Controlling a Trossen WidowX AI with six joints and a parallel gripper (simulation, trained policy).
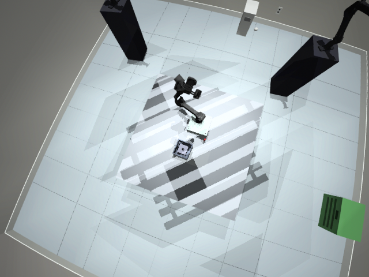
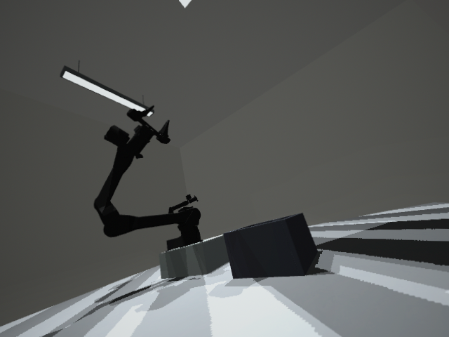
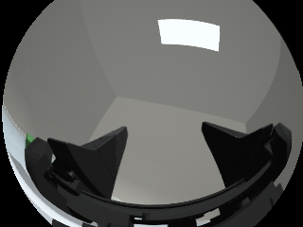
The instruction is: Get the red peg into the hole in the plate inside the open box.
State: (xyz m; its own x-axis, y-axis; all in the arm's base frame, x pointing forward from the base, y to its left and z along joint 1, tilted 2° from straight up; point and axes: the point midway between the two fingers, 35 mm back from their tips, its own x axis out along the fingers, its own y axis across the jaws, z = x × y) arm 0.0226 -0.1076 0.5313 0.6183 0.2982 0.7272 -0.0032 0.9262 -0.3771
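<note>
My gripper tip is 60 cm above the red peg, 20 cm to the right of it and 16 cm short of it. From my gripper tip the other things lie so: light grey plate: 59 cm below, 30 cm ahead; then dark box: 61 cm below, 30 cm ahead.
</note>
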